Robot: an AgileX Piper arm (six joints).
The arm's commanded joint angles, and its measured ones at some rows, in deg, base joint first. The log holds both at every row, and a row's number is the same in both.
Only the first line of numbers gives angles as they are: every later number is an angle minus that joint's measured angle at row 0.
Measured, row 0:
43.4, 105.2, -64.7, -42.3, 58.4, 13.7
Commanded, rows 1 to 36:
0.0, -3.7, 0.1, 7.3, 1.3, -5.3
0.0, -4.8, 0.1, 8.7, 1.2, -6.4
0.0, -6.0, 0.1, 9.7, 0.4, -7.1
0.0, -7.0, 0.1, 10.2, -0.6, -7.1
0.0, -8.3, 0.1, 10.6, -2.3, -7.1
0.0, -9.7, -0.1, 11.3, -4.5, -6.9
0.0, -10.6, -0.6, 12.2, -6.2, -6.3
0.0, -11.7, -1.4, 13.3, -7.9, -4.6
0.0, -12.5, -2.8, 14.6, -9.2, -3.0
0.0, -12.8, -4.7, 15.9, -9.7, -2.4
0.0, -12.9, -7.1, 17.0, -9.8, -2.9
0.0, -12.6, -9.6, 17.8, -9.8, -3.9
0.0, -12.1, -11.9, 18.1, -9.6, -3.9
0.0, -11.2, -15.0, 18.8, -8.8, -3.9
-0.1, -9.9, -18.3, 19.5, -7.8, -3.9
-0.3, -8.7, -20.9, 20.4, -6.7, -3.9
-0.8, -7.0, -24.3, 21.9, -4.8, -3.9
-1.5, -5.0, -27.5, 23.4, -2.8, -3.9
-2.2, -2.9, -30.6, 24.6, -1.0, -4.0
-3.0, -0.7, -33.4, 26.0, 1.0, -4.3
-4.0, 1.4, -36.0, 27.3, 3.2, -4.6
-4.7, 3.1, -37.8, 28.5, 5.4, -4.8
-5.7, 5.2, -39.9, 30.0, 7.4, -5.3
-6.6, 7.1, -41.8, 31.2, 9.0, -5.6
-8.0, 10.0, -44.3, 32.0, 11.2, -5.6
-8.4, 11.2, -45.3, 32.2, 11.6, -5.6
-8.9, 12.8, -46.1, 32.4, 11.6, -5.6
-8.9, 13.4, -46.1, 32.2, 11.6, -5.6
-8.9, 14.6, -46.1, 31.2, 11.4, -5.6
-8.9, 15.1, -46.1, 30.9, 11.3, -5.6
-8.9, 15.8, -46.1, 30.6, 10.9, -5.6
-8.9, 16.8, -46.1, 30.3, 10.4, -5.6
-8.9, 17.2, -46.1, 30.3, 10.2, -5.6
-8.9, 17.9, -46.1, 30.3, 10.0, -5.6
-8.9, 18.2, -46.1, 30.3, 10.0, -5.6
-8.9, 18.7, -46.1, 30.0, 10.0, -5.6
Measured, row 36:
-8.6, 17.5, -45.8, 30.8, 10.7, -5.2
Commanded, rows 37 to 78:
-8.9, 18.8, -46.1, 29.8, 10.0, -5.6
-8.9, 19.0, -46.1, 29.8, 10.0, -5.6
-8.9, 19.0, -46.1, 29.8, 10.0, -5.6
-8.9, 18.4, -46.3, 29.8, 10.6, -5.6
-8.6, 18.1, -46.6, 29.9, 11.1, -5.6
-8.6, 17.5, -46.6, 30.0, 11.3, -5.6
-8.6, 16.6, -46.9, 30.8, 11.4, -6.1
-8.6, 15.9, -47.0, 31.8, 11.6, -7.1
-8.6, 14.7, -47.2, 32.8, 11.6, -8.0
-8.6, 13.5, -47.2, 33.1, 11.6, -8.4
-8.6, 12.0, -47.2, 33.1, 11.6, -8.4
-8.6, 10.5, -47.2, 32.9, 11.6, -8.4
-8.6, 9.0, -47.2, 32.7, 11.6, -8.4
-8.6, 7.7, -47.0, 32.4, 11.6, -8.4
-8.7, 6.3, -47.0, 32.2, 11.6, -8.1
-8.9, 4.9, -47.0, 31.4, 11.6, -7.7
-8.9, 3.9, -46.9, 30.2, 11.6, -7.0
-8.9, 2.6, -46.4, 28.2, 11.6, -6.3
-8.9, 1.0, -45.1, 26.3, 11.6, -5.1
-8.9, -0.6, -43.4, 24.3, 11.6, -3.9
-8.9, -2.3, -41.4, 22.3, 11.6, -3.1
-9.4, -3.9, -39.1, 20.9, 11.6, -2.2
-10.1, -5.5, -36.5, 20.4, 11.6, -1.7
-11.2, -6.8, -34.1, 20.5, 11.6, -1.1
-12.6, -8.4, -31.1, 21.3, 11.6, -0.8
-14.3, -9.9, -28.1, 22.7, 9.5, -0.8
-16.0, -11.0, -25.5, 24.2, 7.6, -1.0
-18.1, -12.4, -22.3, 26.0, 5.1, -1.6
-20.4, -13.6, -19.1, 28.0, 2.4, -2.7
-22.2, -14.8, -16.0, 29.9, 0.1, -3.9
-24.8, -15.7, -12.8, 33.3, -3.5, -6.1
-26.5, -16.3, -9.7, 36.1, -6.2, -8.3
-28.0, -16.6, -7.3, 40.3, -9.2, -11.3
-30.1, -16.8, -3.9, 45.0, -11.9, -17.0
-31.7, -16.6, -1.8, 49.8, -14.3, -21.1
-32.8, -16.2, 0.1, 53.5, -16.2, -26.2
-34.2, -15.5, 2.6, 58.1, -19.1, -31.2
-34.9, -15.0, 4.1, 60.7, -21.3, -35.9
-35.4, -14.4, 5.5, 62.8, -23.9, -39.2
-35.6, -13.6, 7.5, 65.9, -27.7, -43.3
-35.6, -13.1, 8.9, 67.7, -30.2, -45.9
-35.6, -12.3, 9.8, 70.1, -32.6, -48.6
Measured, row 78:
-34.6, -14.2, 5.6, 60.4, -21.9, -35.8
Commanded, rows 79 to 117:
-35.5, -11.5, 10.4, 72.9, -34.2, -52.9
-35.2, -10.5, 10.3, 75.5, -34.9, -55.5
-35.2, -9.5, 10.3, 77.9, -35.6, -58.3
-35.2, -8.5, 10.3, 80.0, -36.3, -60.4
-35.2, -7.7, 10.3, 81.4, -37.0, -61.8
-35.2, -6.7, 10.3, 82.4, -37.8, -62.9
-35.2, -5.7, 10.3, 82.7, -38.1, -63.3
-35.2, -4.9, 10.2, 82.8, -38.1, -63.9
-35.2, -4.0, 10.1, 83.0, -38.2, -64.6
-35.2, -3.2, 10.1, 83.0, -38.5, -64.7
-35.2, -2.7, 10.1, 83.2, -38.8, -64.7
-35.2, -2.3, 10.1, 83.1, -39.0, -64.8
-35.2, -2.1, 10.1, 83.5, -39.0, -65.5
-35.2, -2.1, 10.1, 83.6, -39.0, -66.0
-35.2, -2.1, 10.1, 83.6, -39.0, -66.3
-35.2, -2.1, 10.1, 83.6, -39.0, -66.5
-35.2, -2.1, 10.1, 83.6, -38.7, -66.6
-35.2, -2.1, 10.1, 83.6, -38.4, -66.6
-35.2, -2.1, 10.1, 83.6, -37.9, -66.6
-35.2, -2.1, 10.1, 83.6, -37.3, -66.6
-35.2, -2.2, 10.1, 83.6, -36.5, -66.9
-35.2, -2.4, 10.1, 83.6, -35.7, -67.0
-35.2, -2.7, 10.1, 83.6, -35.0, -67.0
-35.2, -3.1, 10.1, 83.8, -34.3, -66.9
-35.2, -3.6, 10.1, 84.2, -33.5, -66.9
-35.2, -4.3, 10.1, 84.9, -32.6, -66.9
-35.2, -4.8, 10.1, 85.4, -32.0, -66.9
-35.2, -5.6, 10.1, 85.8, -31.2, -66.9
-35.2, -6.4, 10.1, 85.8, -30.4, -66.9
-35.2, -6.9, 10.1, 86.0, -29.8, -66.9
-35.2, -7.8, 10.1, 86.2, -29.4, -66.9
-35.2, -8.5, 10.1, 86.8, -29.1, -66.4
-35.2, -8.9, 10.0, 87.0, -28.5, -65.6
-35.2, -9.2, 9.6, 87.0, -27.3, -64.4
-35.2, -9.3, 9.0, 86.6, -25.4, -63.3
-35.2, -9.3, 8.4, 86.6, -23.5, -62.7
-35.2, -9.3, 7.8, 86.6, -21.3, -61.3
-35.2, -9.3, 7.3, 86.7, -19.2, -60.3
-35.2, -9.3, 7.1, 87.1, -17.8, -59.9
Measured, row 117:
-35.2, -8.7, 8.5, 86.5, -24.3, -63.0
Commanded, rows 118 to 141:
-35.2, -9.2, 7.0, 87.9, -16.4, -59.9
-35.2, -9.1, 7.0, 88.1, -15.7, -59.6
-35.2, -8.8, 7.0, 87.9, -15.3, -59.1
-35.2, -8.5, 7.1, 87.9, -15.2, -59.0
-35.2, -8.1, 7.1, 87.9, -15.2, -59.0
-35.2, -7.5, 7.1, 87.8, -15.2, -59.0
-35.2, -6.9, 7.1, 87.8, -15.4, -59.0
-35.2, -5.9, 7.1, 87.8, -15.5, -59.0
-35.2, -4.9, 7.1, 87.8, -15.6, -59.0
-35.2, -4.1, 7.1, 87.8, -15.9, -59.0
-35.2, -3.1, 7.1, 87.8, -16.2, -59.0
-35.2, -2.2, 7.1, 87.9, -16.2, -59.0
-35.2, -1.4, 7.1, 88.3, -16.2, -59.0
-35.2, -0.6, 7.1, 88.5, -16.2, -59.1
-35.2, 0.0, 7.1, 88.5, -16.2, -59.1
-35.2, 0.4, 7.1, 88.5, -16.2, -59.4
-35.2, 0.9, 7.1, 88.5, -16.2, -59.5
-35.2, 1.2, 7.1, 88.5, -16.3, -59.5
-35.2, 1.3, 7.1, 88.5, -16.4, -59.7
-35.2, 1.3, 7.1, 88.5, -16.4, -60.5
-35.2, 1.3, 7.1, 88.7, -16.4, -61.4
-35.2, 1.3, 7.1, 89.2, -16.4, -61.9
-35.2, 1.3, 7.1, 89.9, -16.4, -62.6
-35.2, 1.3, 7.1, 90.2, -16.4, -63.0
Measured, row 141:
-35.2, 1.3, 7.3, 88.7, -16.5, -60.4
